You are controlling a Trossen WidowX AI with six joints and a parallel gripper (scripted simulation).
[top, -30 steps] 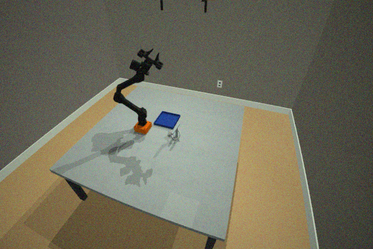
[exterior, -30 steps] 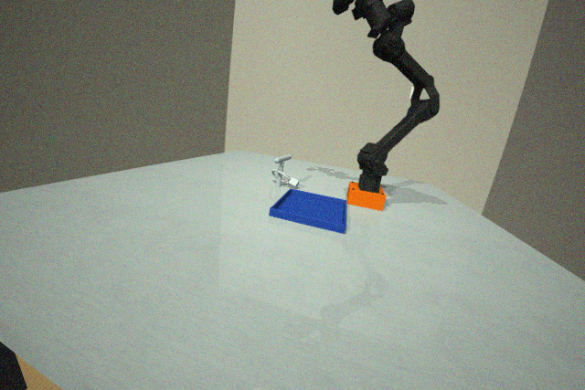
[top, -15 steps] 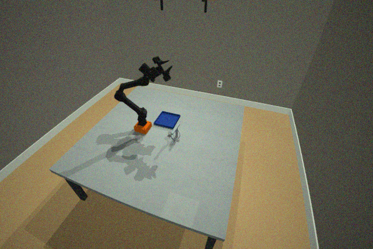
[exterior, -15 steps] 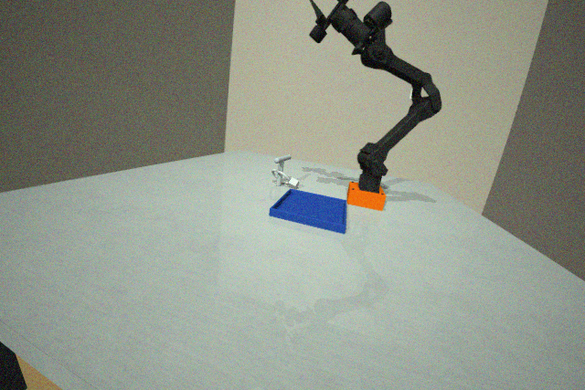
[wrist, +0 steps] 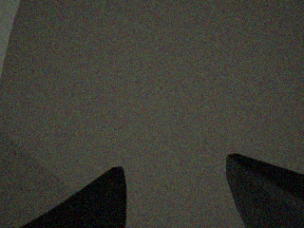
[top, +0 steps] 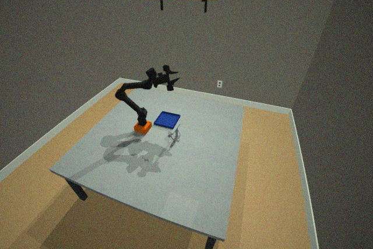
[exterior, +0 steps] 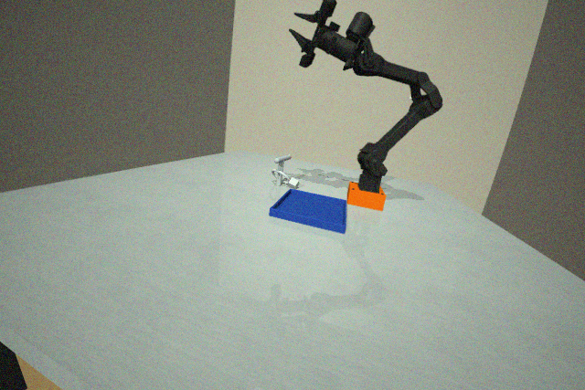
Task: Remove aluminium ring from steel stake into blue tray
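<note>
Right now my gripper tip is 10 mm past the aluminium ring, 90 mm to the left of it and 500 mm above it. Round my gripper tip: blue tray 160 mm behind, 80 mm to the left, 530 mm below.
</note>
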